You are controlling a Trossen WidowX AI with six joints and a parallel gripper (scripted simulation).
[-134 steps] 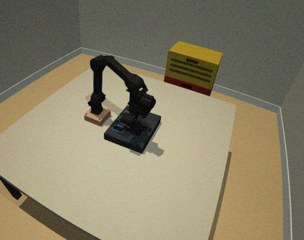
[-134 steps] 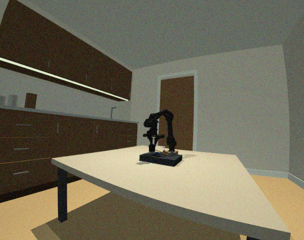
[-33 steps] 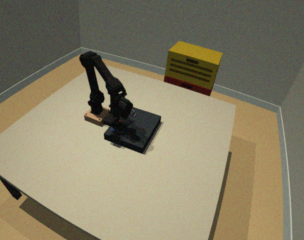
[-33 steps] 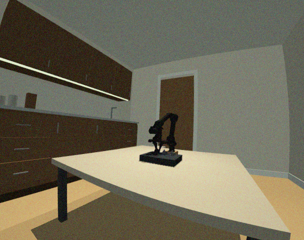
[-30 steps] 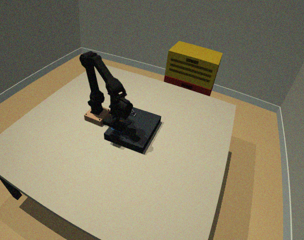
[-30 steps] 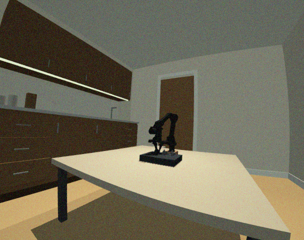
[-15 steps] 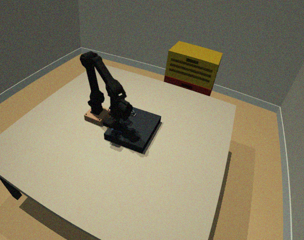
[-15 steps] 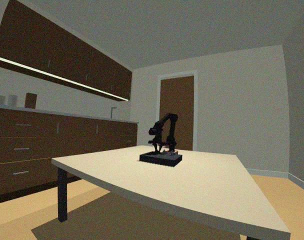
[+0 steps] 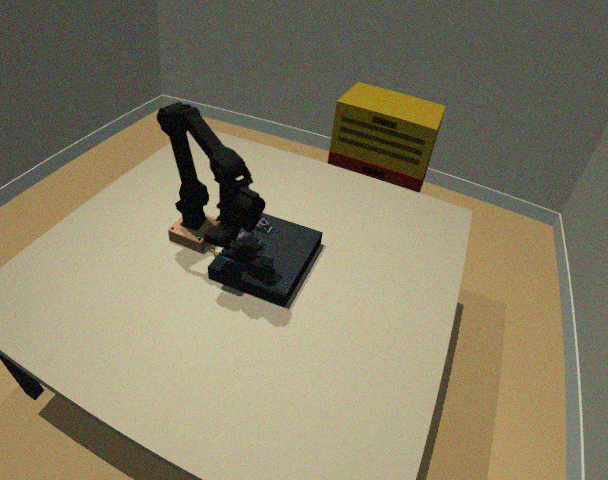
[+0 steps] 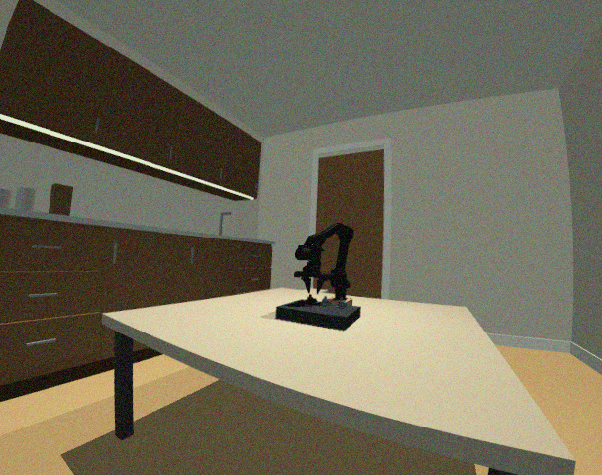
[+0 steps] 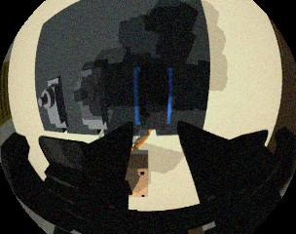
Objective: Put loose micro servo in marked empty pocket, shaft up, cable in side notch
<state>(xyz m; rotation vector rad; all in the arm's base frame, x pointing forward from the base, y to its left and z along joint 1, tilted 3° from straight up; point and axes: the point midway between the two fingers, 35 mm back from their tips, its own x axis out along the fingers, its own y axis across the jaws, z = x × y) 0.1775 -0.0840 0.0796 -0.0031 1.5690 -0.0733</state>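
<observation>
Now: the dark robot deck 13 cm ahead of my gripper tip, 7 cm to the left of it and 6 cm below it.
</observation>
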